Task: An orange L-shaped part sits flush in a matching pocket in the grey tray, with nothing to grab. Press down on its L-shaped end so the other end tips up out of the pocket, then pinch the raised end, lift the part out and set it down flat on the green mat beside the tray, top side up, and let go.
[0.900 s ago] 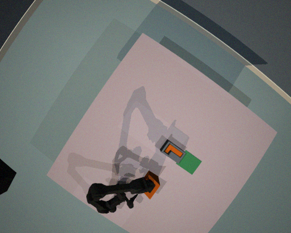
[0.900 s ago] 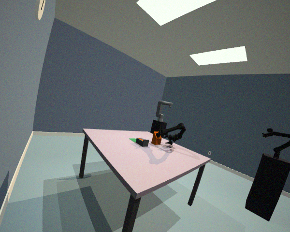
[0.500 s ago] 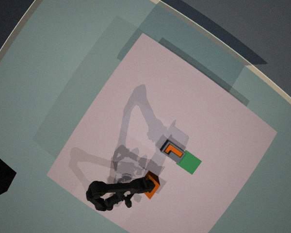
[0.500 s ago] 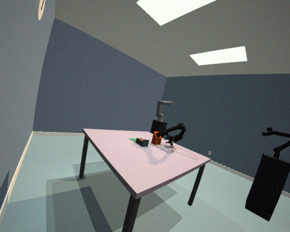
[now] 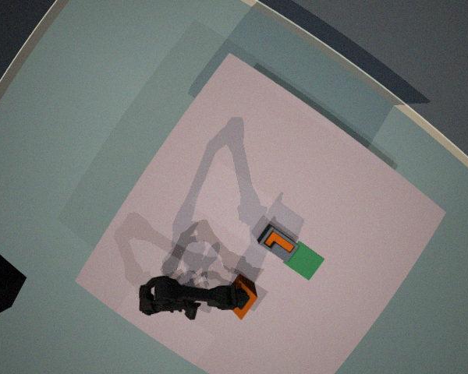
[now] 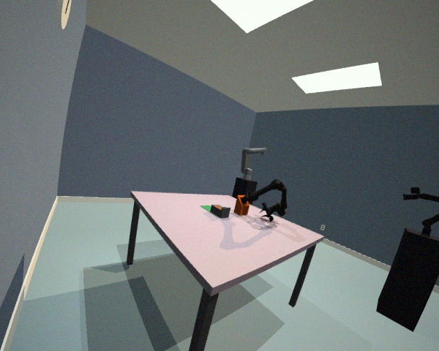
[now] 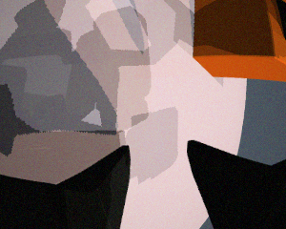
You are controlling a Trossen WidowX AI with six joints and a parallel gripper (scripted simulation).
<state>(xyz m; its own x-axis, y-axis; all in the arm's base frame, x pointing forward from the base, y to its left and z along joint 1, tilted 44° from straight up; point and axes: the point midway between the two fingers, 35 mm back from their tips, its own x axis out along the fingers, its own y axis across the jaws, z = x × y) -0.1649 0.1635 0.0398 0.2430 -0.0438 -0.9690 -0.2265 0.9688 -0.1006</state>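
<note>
Now: the orange L-shaped part 42 cm ahead of my gripper tip, 12 cm to the right of it and 2 cm above it. From my gripper tip the other things lie so: green mat 42 cm ahead, 29 cm to the right, 4 cm below.
</note>
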